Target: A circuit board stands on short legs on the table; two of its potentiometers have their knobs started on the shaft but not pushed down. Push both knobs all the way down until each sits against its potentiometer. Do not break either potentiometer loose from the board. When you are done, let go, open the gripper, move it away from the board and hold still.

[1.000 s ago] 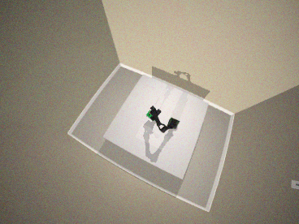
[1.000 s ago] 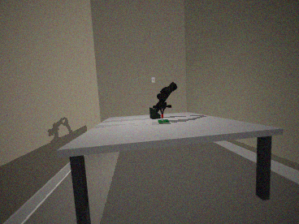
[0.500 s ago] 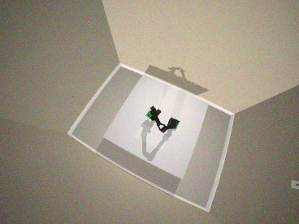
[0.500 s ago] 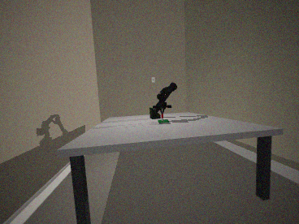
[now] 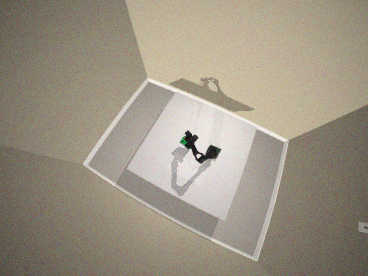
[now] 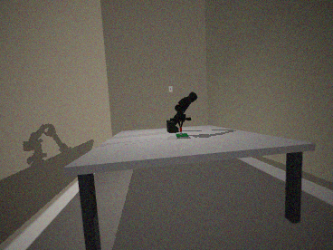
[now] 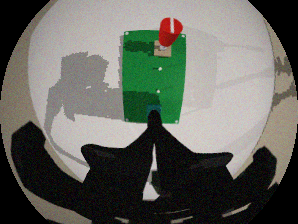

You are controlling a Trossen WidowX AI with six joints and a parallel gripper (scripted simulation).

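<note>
The red knob is 90 mm ahead of my gripper tip, 40 mm to the right of it and 10 mm above it. The rest, counted from my gripper tip: potentiometer (90 mm ahead, 40 mm to the right, 10 mm below).
</note>
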